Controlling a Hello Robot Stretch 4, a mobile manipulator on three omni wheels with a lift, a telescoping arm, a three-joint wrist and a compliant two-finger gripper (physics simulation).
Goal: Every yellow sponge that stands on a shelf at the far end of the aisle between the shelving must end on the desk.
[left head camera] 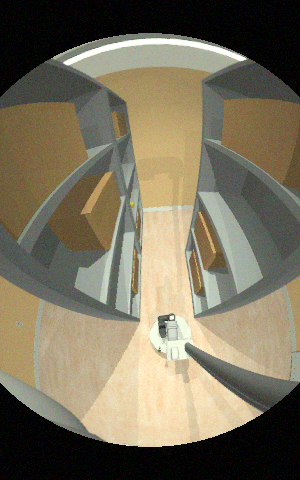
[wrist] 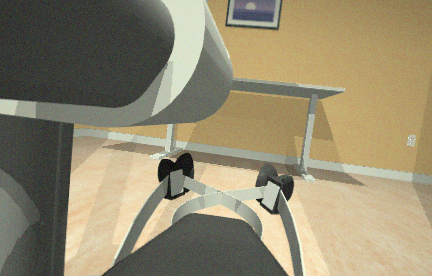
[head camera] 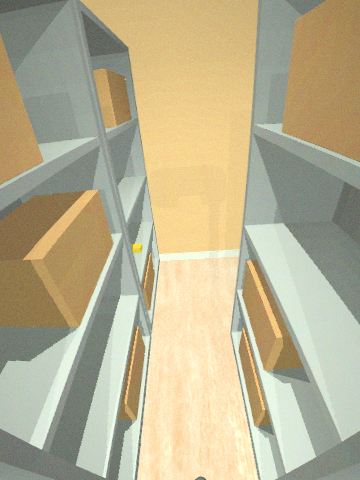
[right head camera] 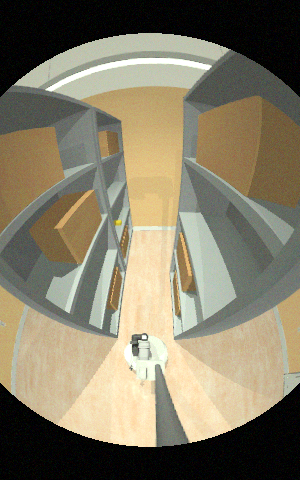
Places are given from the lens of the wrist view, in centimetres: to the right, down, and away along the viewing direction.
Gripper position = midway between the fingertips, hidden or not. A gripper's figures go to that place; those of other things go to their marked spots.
gripper (wrist: 225,173): 1, 3, 26
white desk (wrist: 314,92): 80, -37, 217
